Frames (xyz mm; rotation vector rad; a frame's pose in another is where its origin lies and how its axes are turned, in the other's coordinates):
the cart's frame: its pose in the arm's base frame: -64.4 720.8 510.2 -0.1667 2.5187 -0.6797
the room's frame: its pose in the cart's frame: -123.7 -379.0 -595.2 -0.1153 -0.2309 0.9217
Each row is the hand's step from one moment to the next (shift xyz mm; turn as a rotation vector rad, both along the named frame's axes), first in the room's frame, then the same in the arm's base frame.
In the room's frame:
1: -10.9 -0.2 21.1 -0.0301 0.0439 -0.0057
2: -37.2 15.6 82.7 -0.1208 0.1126 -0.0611
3: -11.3 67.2 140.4 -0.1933 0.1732 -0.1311
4: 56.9 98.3 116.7 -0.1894 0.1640 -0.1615
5: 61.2 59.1 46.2 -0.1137 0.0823 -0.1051
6: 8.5 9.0 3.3 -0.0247 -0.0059 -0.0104
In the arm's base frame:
1: 19.3 -13.1 -4.3 0.0334 0.0224 0.0354
2: 82.9 -35.5 -18.1 0.0704 0.0531 0.1524
3: 142.9 -2.7 -62.7 0.0849 0.0914 0.2627
4: 115.9 63.8 -95.0 0.0564 0.0969 0.2762
5: 41.6 60.1 -63.5 0.0188 0.0483 0.1675
6: 4.0 10.1 -6.8 -0.0007 -0.0129 0.0242

